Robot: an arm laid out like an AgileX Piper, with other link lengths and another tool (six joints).
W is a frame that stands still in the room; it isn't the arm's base.
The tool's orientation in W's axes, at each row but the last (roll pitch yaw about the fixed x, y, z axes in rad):
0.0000 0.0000 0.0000
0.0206 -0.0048 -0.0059
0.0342 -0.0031 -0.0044
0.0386 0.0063 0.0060
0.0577 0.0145 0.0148
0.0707 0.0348 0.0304
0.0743 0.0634 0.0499
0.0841 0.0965 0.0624
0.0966 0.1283 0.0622
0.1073 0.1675 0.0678
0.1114 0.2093 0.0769
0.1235 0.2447 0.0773
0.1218 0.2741 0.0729
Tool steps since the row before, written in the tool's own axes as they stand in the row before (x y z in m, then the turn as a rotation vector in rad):
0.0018 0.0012 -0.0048 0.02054 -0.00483 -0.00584
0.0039 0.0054 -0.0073 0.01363 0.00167 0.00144
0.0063 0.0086 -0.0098 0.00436 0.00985 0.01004
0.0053 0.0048 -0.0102 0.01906 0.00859 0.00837
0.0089 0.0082 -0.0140 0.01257 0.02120 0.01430
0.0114 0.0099 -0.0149 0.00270 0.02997 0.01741
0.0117 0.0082 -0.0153 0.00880 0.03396 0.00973
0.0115 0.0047 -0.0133 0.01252 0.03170 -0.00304
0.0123 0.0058 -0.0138 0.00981 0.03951 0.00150
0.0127 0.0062 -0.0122 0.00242 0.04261 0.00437
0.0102 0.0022 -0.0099 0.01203 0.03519 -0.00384
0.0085 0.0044 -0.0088 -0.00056 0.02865 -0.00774
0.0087 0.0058 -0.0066 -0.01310 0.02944 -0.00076
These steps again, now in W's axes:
0.0018 0.0012 -0.0048 0.02054 -0.00483 -0.00584
0.0040 0.0055 -0.0072 0.01363 0.00156 0.00154
0.0064 0.0089 -0.0095 0.00437 0.00948 0.01038
0.0052 0.0052 -0.0100 0.01906 0.00838 0.00858
0.0086 0.0091 -0.0136 0.01249 0.02053 0.01531
0.0106 0.0113 -0.0146 0.00250 0.02875 0.01938
0.0103 0.0098 -0.0154 0.00789 0.03358 0.01164
0.0098 0.0064 -0.0139 0.01042 0.03256 -0.00157
0.0101 0.0077 -0.0146 0.00795 0.03975 0.00400
0.0101 0.0082 -0.0134 0.00102 0.04206 0.00838
0.0077 0.0039 -0.0115 0.00903 0.03620 -0.00241
0.0058 0.0059 -0.0100 -0.00381 0.02918 -0.00389
0.0063 0.0070 -0.0080 -0.01395 0.02837 0.00626

